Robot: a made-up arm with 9 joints. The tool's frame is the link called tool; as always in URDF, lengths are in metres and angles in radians. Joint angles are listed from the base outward. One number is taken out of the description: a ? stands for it. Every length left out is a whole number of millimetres.
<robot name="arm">
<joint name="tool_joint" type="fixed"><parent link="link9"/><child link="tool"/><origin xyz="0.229 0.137 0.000" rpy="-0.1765 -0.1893 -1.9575"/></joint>
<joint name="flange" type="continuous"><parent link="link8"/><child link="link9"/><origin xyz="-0.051 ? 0.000" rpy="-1.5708 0.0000 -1.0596"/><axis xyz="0 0 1"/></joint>
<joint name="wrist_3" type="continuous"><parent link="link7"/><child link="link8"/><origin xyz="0.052 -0.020 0.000" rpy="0.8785 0.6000 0.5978"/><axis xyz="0 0 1"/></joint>
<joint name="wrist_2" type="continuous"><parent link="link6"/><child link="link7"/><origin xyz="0.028 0.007 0.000" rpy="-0.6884 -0.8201 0.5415"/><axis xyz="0 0 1"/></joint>
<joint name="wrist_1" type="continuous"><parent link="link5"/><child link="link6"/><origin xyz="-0.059 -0.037 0.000" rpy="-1.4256 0.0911 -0.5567"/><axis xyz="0 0 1"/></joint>
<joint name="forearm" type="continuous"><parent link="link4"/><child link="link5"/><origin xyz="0.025 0.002 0.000" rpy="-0.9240 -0.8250 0.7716"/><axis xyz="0 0 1"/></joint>
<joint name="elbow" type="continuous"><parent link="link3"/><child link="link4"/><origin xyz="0.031 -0.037 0.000" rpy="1.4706 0.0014 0.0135"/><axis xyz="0 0 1"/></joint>
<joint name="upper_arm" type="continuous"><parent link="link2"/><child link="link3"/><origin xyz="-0.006 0.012 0.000" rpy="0.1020 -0.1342 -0.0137"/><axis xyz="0 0 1"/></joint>
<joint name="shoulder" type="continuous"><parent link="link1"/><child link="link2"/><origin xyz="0.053 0.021 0.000" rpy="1.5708 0.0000 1.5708"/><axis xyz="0 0 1"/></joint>
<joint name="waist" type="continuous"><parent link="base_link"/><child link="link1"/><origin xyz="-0.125 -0.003 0.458" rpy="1.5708 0.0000 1.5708"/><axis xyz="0 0 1"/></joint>
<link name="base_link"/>
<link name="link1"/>
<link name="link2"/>
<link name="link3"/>
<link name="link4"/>
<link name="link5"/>
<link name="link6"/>
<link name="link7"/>
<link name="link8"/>
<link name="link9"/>
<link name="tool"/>
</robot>
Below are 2 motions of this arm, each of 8 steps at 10 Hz.
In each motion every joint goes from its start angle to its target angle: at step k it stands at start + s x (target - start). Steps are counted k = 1, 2, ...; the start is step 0. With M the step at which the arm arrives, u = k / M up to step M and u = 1 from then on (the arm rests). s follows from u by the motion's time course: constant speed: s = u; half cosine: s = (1 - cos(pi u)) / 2; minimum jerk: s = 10 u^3 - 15 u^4 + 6 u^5.
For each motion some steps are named. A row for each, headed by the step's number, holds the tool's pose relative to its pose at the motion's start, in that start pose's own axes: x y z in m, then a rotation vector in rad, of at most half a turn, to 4 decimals.
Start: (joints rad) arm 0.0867 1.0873 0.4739 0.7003 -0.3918 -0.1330 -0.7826 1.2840 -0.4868
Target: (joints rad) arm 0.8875 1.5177 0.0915 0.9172 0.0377 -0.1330 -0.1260 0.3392 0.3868
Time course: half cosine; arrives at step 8
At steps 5, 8:
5: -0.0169 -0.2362 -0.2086 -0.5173 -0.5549 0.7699
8: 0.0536 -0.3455 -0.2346 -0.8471 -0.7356 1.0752

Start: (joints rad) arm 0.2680 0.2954 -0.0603 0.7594 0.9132 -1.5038 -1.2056 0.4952 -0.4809
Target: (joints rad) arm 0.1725 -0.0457 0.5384 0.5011 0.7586 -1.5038 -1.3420 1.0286 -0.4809
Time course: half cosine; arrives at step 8
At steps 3, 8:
3: 0.0044 -0.0076 0.0482 0.1607 0.0823 0.0253
8: 0.0209 -0.0705 0.1533 0.4998 0.3093 0.1517

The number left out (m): -0.063
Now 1 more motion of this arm.
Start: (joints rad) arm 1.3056 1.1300 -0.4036 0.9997 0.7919 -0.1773 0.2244 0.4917 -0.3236
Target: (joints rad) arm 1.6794 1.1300 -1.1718 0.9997 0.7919 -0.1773 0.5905 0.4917 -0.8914
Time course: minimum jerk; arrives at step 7
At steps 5, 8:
5: 0.1002 0.0836 0.0577 0.7518 -0.4572 -0.6915
8: 0.1077 0.0734 0.0856 0.9168 -0.4935 -0.7854

